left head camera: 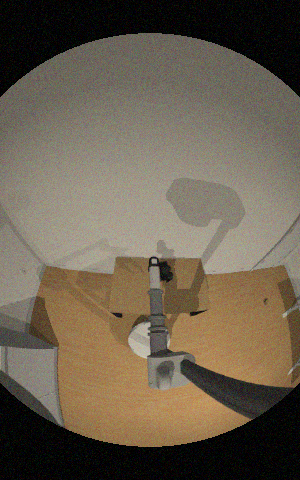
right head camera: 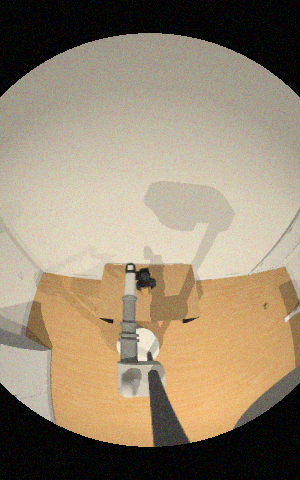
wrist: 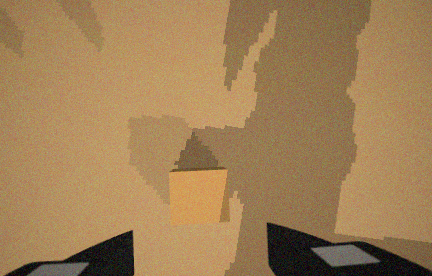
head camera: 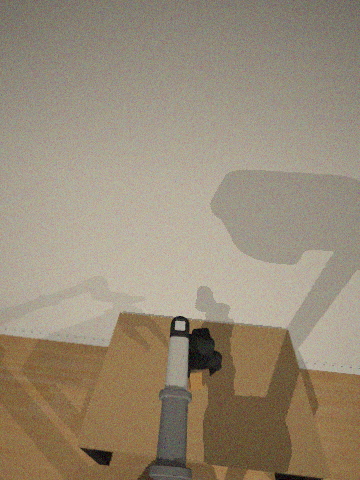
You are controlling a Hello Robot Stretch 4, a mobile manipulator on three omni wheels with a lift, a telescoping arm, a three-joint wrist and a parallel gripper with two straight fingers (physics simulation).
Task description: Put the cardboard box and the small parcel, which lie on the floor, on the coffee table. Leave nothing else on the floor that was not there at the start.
One and the same spot on a coffee table: (left head camera: 187, 291) is (head camera: 260, 406).
